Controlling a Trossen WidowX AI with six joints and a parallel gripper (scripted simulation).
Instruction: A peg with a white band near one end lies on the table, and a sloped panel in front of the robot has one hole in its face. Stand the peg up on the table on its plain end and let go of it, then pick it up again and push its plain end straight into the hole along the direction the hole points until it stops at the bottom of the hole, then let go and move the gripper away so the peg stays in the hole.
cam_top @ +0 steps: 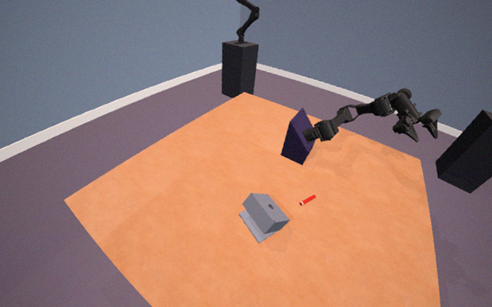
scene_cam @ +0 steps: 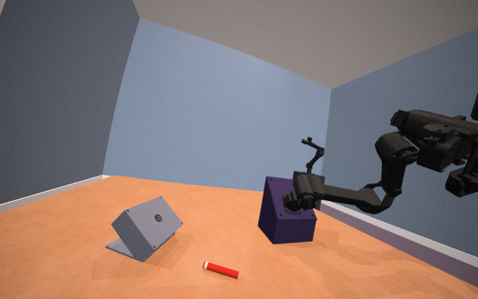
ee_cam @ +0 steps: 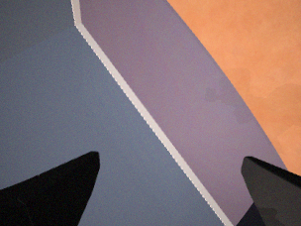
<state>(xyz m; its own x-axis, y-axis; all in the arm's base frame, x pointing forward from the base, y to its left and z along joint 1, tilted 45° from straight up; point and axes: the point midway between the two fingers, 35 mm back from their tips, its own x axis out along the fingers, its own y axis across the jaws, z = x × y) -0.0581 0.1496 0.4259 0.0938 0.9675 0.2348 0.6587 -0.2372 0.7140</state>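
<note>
Now: gripper tip 330 mm short of the red peg, 290 mm to the left of it and 290 mm above it. Round my gripper tip: grey sloped panel (500 mm ahead, 380 mm to the right, 250 mm below).
</note>
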